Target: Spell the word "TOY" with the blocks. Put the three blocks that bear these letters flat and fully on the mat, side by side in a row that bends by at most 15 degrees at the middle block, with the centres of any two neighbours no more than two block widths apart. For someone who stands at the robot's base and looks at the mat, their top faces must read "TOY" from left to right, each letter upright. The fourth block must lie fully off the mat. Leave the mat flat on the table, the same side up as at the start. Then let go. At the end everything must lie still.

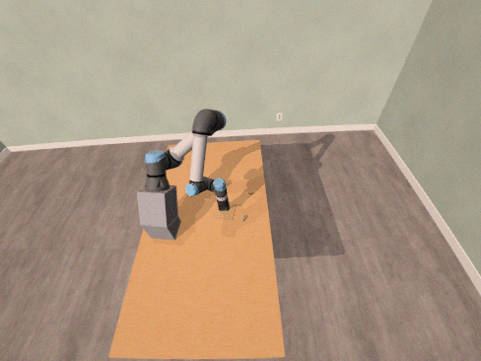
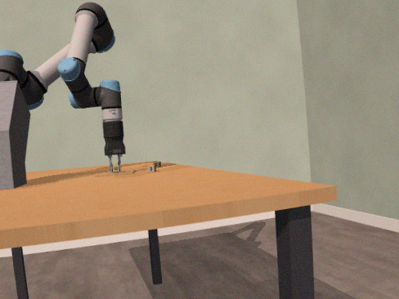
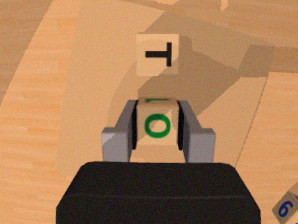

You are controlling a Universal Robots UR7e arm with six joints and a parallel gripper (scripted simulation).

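Now: hand 10 mm above the O block. Also, from my hand: Y block (140 mm ahead, 60 mm to the right, 10 mm below); T block (40 mm to the left, 10 mm below, 10 mm behind); tan mat (20 mm below).
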